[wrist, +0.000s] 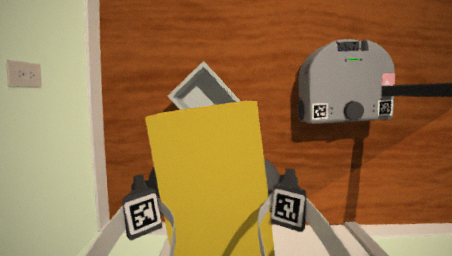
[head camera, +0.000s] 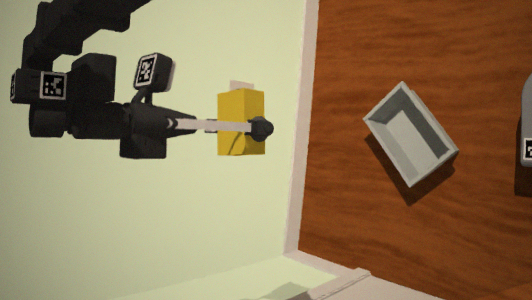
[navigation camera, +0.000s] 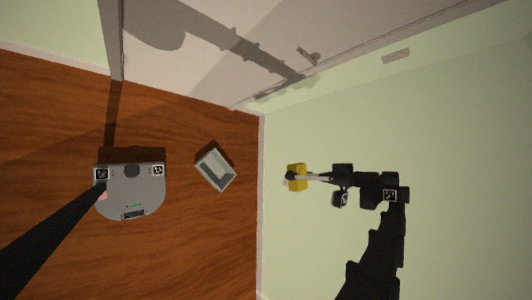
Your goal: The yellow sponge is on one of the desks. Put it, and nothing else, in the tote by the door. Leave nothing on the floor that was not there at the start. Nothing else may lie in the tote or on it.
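Where they show: gripper, fingertip midpoint: point(head camera: 252, 128) point(navigation camera: 292, 174); robot's base, origin of the base link: point(navigation camera: 131, 170).
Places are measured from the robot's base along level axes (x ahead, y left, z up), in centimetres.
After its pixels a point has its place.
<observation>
My gripper point(head camera: 254, 128) @[x -2.2, y -49.4, z 86.6 cm] point(navigation camera: 292, 176) @[x -2.2, y -49.4, z 86.6 cm] point(wrist: 215, 177) @[x -2.2, y -49.4, z 86.6 cm] is shut on the yellow sponge point(head camera: 231, 107) @[x -5.2, y -49.1, z 91.4 cm] point(navigation camera: 300, 185) @[x -5.8, y -48.0, z 91.4 cm] point(wrist: 205, 145), a thick block held up in the air, with a fingertip on each side in the wrist view. The grey tote point(head camera: 426, 117) @[x -9.3, y -47.4, z 12.0 cm] point(navigation camera: 210, 175) @[x -8.6, y -53.1, z 0.3 cm] point(wrist: 218, 87) stands on the floor near the wall corner, open side up. Its visible inside is bare in the head view. In the head view the sponge appears left of the tote, against the wall. In the wrist view the sponge's far end covers part of the tote.
My grey base point(head camera: 527, 115) @[x -9.4, y -15.1, z 16.0 cm] point(navigation camera: 132, 187) @[x -8.7, y 0.1, z 16.0 cm] point(wrist: 340, 80) stands on the wooden floor beside the tote. The dark mast point(navigation camera: 55, 235) @[x -6.1, y 11.6, z 84.1 cm] point(wrist: 420, 90) rises from it. A pale green wall point(head camera: 150, 210) @[x 22.4, y -108.9, z 74.1 cm] point(navigation camera: 450, 125) @[x 16.1, y -108.5, z 140.5 cm] and a door with a handle point(navigation camera: 309, 56) @[x 48.2, y -58.0, z 93.3 cm] meet near the tote. An outlet point(wrist: 24, 74) is on the wall.
</observation>
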